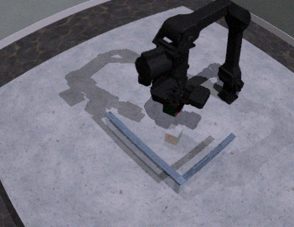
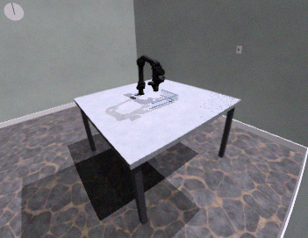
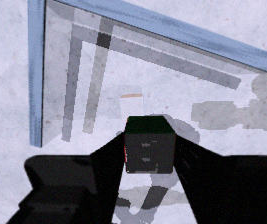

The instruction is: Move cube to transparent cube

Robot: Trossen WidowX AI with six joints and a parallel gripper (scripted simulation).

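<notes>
My hand is 13 cm above the transparent cube and 2 cm to the right of it. Also, from my hand: bar (12 cm ahead, 10 cm below, 2 cm to the left).
</notes>
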